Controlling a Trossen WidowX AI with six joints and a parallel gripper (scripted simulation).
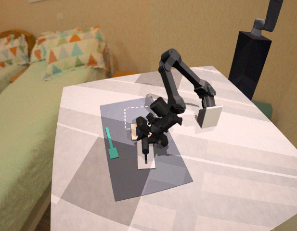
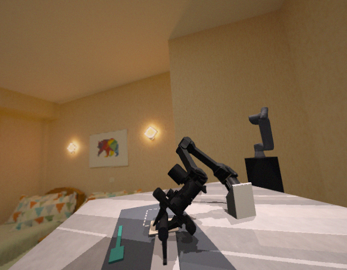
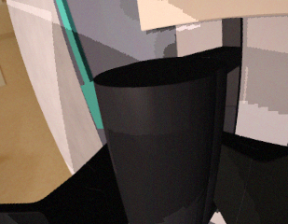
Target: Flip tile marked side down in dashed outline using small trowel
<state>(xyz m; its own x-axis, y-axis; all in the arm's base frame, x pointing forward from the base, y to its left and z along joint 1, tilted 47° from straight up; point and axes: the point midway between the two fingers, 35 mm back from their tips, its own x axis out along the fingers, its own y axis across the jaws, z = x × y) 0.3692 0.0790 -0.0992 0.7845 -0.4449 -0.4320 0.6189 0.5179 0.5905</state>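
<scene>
My gripper tip is now 110 mm to the left of the tile, 50 mm above it and 30 mm past it. From my gripper tip the other things lie so: white-bladed tool 30 mm behind, 10 mm below; then teal trowel 140 mm ahead, 50 mm below, 40 mm to the right; then grey mat 80 mm to the right, 70 mm below.
</scene>
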